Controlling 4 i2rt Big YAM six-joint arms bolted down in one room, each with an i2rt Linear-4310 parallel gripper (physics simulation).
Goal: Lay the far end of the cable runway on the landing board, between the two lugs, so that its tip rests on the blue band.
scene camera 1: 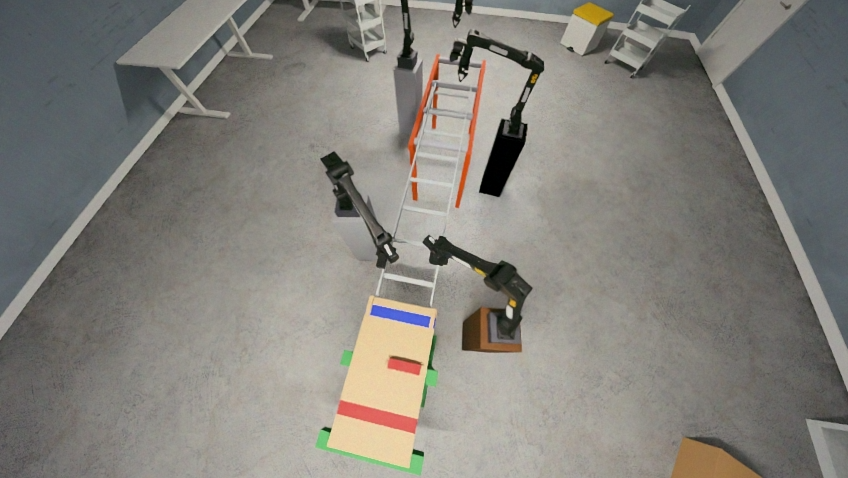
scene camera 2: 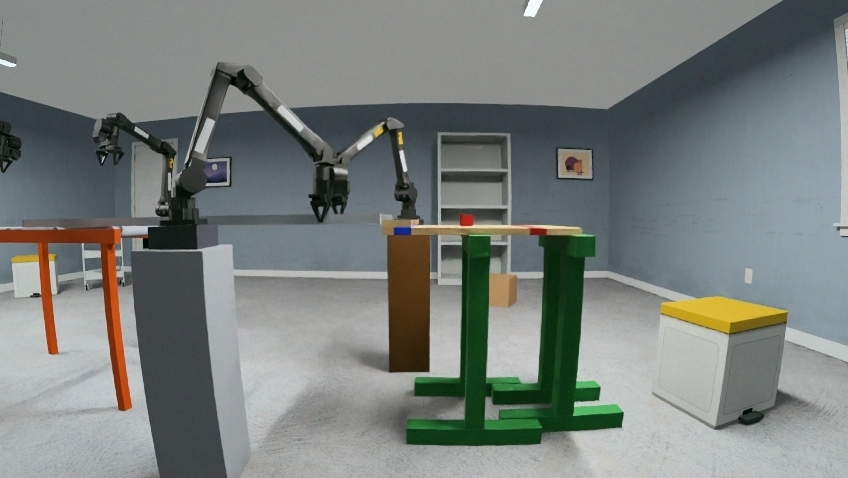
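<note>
The cable runway (scene camera 1: 408,280) (scene camera 2: 267,219) is a pale ladder. Its far end is at the near edge of the landing board (scene camera 1: 380,385) (scene camera 2: 498,229), short of the blue band (scene camera 1: 400,315) (scene camera 2: 402,230) in scene camera 1. In scene camera 2 its tip looks slightly above the board top. The lugs are too small to tell clearly. The middle-left arm's gripper (scene camera 1: 385,258) and the brown-pedestal arm's gripper (scene camera 1: 437,257) are at the runway's two rails; their grip is hidden. The black-pedestal arm's gripper (scene camera 1: 462,77) (scene camera 2: 110,161) hangs above the other end, fingers apart. Another gripper (scene camera 1: 462,17) shows at the top.
An orange trestle frame (scene camera 1: 476,106) (scene camera 2: 59,236) stands under the runway's other end. A red block (scene camera 1: 404,365) (scene camera 2: 466,219) sits on the board, which stands on green trestles (scene camera 2: 476,332). A brown pedestal (scene camera 1: 476,329) (scene camera 2: 408,302) stands beside the board. A grey pedestal (scene camera 2: 178,356) stands near the runway.
</note>
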